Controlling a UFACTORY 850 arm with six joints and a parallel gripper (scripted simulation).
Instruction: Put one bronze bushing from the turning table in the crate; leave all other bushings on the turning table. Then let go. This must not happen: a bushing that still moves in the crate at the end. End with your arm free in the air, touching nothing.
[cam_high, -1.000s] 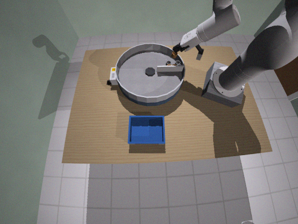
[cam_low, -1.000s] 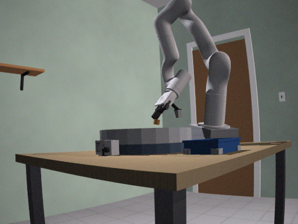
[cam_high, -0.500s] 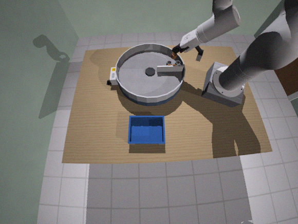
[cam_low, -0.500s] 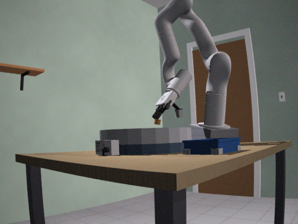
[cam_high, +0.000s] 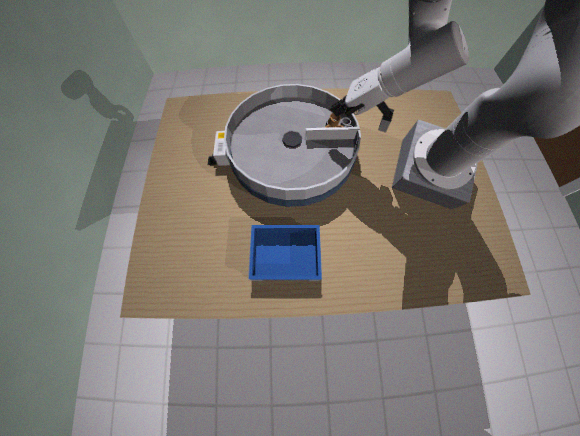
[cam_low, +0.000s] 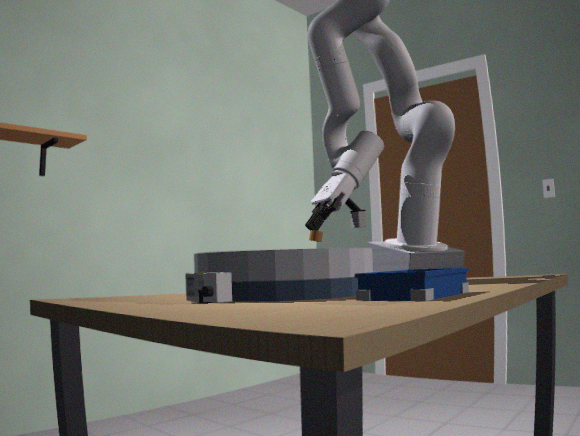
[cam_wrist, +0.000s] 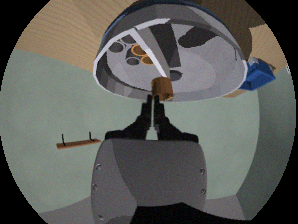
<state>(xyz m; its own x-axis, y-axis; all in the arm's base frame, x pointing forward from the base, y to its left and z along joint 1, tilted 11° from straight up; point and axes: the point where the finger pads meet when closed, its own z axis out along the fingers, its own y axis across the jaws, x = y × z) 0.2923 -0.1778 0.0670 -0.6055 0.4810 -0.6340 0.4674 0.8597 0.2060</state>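
Now: hand 20 cm short of the blue crate, 35 cm to the right of it and 15 cm above it. From my hand the other things lie so: round grey turning table 15 cm ahead, 1 cm to the right, 12 cm below.
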